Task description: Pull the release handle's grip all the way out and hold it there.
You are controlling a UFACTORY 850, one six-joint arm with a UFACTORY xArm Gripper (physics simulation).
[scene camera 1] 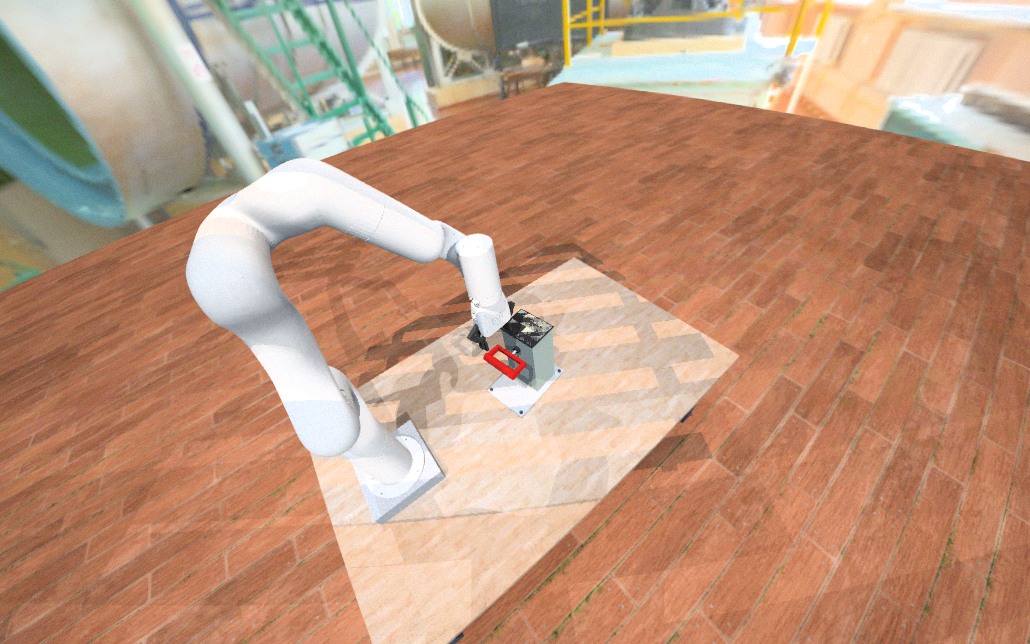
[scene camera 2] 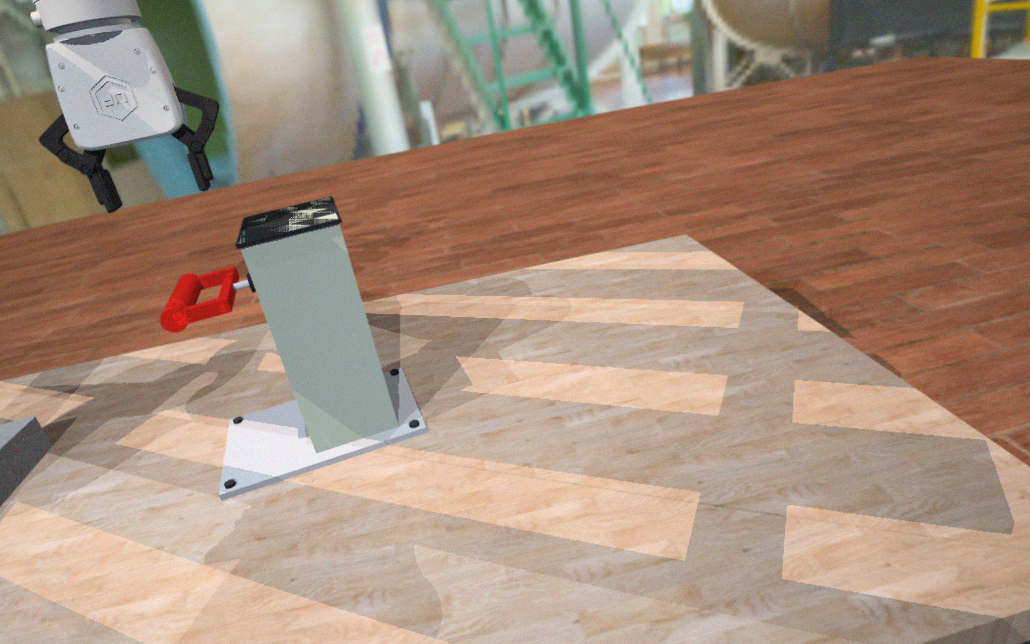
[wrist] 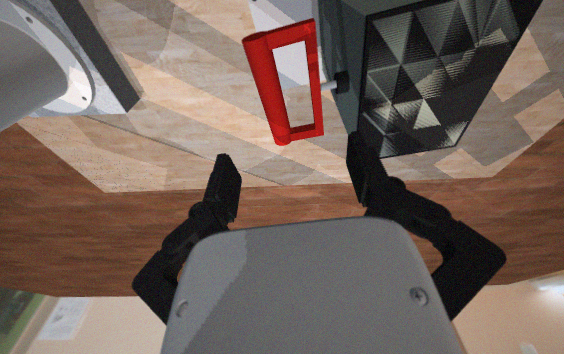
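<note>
The release handle's red rectangular grip [scene camera 1: 499,367] [scene camera 2: 182,299] [wrist: 267,92] sticks out sideways from the upper part of a grey-green column [scene camera 1: 543,364] [scene camera 2: 319,334]. A short stretch of pale rod [scene camera 2: 241,285] [wrist: 329,85] shows between the grip and the column's black collar [wrist: 342,82]. My gripper [scene camera 2: 157,198] [wrist: 288,157] is open and empty, with its fingers pointing down. In the second scene view it hangs above the grip, higher than the column's top. In the wrist view the right finger overlaps the near edge of the column. No contact with the grip shows.
The column has a black patterned top [scene camera 1: 527,328] [scene camera 2: 288,220] [wrist: 415,75] and a pale bolted base plate [scene camera 1: 516,400] [scene camera 2: 258,455]. It stands on the wooden table top [scene camera 1: 470,546] [scene camera 2: 577,592]. The arm's mounting plate [scene camera 1: 383,505] [wrist: 112,100] is on the same table.
</note>
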